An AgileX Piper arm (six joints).
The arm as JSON. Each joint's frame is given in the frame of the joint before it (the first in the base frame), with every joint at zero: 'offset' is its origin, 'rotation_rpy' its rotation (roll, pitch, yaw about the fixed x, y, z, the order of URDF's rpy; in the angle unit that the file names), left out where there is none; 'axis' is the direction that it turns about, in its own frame. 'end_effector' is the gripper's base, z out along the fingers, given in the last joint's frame.
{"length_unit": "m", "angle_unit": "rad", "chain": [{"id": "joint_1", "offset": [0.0, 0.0, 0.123], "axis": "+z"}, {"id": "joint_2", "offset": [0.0, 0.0, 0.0], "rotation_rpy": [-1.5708, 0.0, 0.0], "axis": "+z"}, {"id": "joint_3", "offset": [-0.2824, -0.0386, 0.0], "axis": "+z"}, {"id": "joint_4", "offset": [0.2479, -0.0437, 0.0], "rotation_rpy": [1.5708, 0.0, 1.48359], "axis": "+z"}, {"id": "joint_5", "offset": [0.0, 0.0, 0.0], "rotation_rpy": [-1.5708, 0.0, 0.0], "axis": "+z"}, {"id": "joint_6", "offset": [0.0, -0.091, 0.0], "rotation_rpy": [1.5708, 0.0, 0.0], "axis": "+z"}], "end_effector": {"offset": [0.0, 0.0, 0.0]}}
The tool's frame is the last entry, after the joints.
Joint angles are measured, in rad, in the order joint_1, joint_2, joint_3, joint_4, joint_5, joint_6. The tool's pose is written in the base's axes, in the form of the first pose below.
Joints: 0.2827 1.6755 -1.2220 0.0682 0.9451 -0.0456
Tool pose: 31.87, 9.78, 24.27, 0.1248, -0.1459, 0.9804, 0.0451
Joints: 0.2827 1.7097 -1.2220 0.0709 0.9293 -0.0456
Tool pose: 32.37, 9.94, 23.16, 0.1157, -0.1447, 0.9817, 0.0447
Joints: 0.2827 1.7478 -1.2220 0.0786 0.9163 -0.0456
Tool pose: 32.84, 10.13, 21.89, 0.1029, -0.1422, 0.9834, 0.0461
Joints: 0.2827 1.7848 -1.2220 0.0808 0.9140 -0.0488
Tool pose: 33.18, 10.24, 20.62, 0.0858, -0.1428, 0.9850, 0.0444
